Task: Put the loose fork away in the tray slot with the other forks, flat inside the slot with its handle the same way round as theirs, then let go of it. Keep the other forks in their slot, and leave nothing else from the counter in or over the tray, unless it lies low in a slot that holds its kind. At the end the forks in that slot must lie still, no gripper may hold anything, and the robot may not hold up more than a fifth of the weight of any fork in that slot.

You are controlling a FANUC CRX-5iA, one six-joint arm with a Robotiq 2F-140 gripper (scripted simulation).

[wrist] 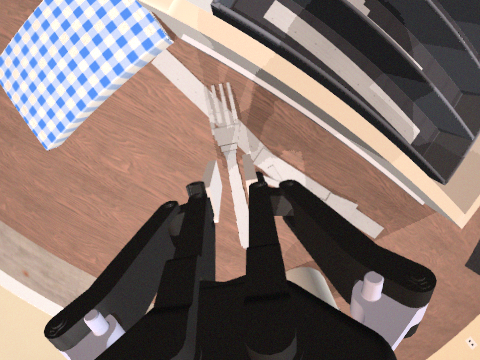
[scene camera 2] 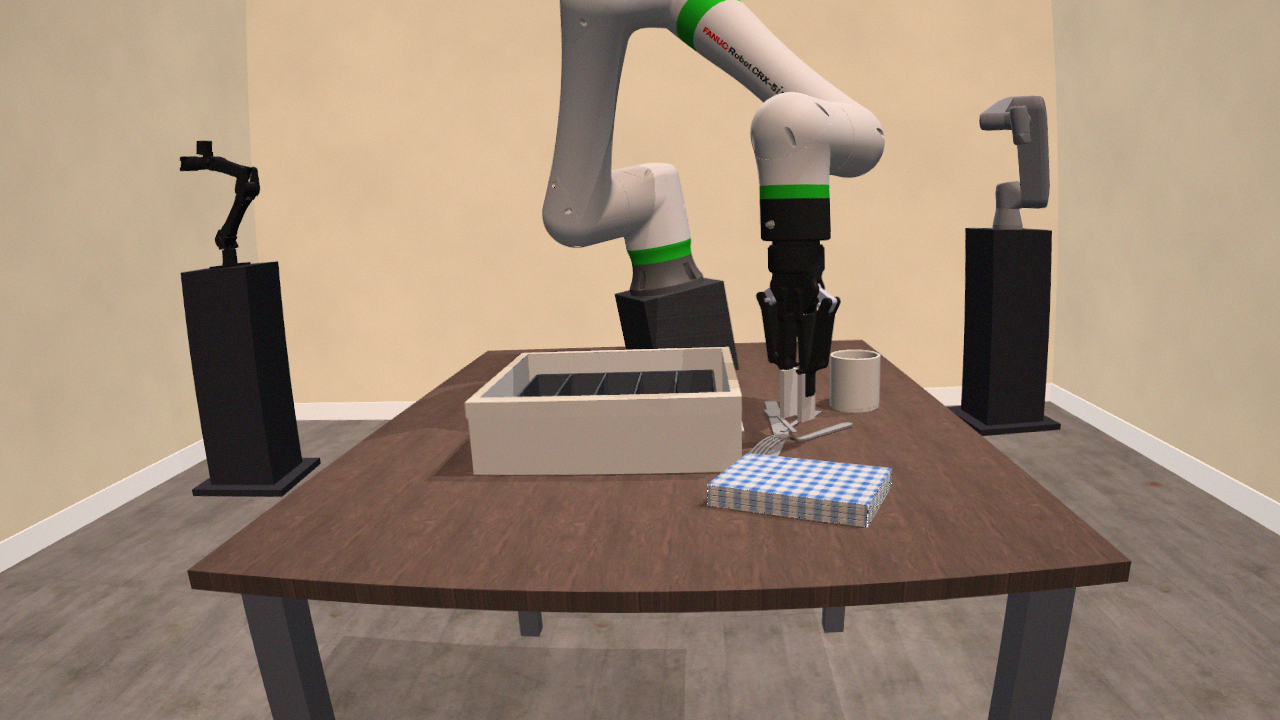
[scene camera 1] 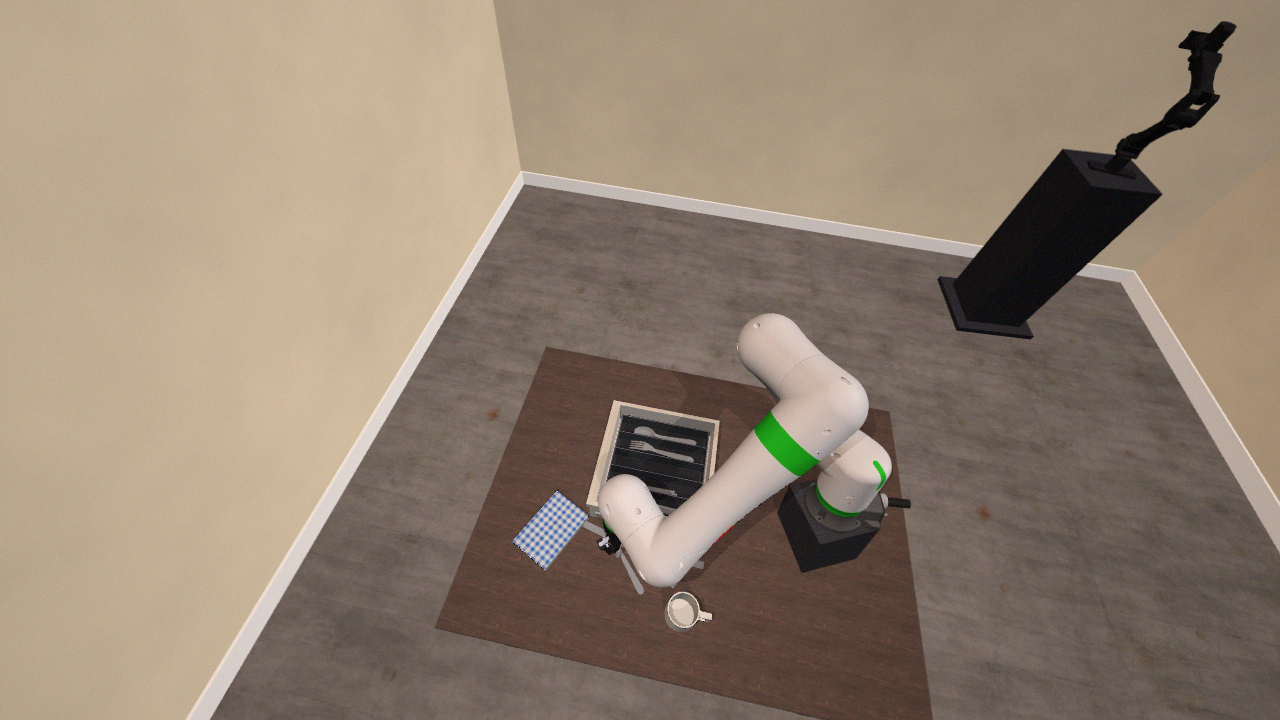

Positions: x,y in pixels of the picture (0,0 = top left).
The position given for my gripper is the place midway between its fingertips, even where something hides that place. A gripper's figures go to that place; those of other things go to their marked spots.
Scene:
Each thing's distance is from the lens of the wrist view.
my gripper (wrist: 231,170): 0.21 m
fork (wrist: 226,136): 0.22 m
grey mug (wrist: 308,278): 0.32 m
The marked spots on the grey mug and the fork are 0.21 m apart.

